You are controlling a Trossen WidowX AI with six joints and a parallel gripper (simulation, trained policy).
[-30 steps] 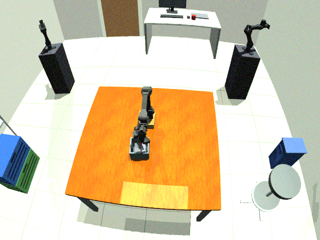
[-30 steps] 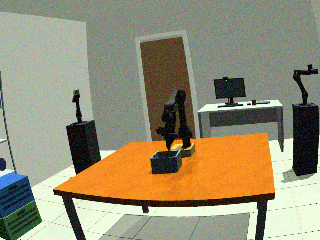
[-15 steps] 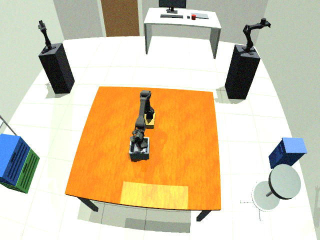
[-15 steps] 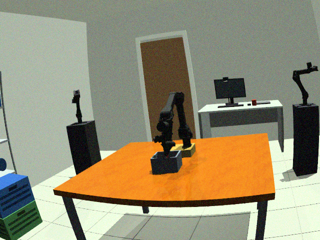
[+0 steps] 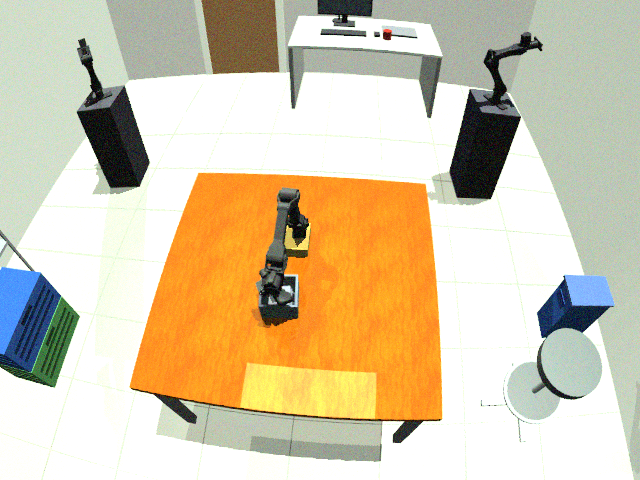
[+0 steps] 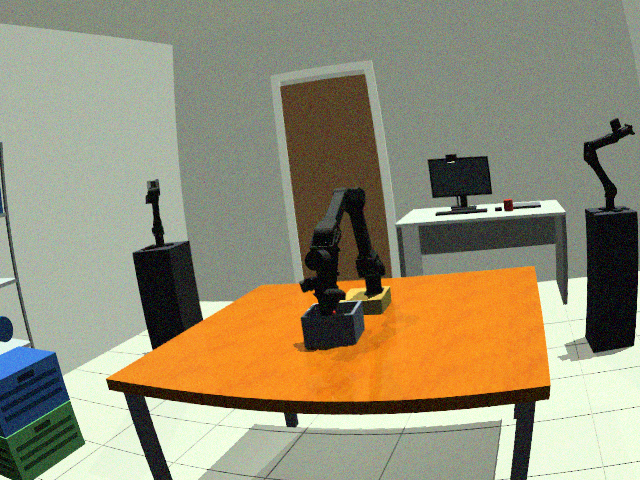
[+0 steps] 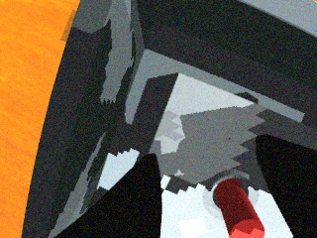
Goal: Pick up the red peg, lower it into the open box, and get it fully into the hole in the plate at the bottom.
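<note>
My gripper tip is 3 cm past the red peg, 3 cm above it and 2 cm to the right of it. The rest, counted from my gripper tip: plate: 3 cm below, 2 cm to the left, 2 cm behind; then grey box: 5 cm below, 2 cm to the left, 2 cm behind.
</note>
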